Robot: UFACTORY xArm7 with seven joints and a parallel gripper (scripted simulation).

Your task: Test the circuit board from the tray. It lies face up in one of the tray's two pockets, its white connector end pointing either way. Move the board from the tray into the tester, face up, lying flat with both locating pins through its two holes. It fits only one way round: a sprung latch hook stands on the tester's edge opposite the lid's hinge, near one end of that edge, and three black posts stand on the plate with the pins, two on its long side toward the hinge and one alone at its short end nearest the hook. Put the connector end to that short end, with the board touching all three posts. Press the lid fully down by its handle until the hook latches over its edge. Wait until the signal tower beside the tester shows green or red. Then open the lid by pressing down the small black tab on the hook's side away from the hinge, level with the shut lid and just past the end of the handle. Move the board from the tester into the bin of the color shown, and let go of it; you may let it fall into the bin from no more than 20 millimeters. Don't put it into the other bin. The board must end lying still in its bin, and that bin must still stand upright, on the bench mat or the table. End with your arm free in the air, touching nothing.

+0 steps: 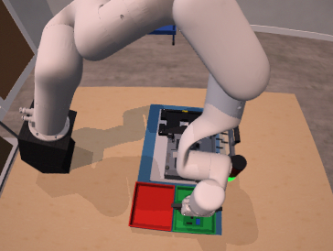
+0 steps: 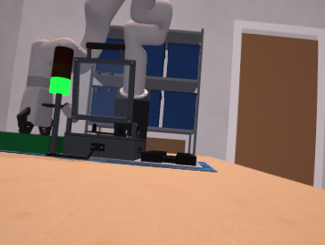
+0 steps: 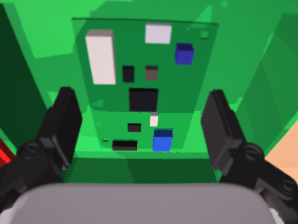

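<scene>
The green bin is right at my hand. Also, from my hand: red bin (150 mm behind, 40 mm to the left); tester's plate (210 mm to the left, 50 mm above, 10 mm ahead); green circuit board (10 mm below).
</scene>
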